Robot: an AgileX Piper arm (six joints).
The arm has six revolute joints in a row. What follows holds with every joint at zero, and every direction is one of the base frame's. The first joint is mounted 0.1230 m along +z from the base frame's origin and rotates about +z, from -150.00 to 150.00 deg. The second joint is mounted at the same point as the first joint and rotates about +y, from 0.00 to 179.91 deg. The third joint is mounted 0.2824 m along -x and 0.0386 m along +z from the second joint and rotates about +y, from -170.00 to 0.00 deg. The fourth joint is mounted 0.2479 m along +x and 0.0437 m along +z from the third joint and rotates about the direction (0.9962, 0, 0.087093), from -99.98 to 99.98 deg. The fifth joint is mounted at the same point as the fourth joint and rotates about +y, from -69.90 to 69.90 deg. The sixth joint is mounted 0.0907 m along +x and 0.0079 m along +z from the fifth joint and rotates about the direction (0.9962, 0, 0.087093), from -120.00 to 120.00 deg. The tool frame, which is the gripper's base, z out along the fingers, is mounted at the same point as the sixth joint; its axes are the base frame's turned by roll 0.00, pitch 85.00 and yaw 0.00 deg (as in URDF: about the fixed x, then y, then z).
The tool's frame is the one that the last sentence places.
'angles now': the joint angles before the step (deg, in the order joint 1, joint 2, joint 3, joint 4, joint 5, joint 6). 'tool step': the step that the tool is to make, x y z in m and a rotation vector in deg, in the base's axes. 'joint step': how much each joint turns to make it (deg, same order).
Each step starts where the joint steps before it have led.
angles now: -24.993 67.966 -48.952 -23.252 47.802 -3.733
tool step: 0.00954 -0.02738 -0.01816 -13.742 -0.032 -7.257
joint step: 0.000 5.432 3.068 -26.880 -5.087 24.285
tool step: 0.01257 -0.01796 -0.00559 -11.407 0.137 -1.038
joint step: 0.000 4.738 0.564 -21.371 -0.183 16.749
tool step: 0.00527 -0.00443 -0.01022 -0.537 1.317 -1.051
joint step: -0.001 2.727 0.047 -2.705 0.830 3.151
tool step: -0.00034 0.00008 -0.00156 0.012 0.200 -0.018
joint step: 0.002 0.112 0.266 -0.264 0.001 0.289
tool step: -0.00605 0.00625 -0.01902 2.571 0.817 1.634
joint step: -0.001 0.001 3.982 -0.831 -2.929 2.158
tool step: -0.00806 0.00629 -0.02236 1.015 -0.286 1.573
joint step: 0.000 0.474 5.282 -6.462 -2.961 8.117
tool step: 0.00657 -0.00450 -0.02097 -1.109 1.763 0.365
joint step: -0.001 5.096 1.011 -8.023 0.579 8.223
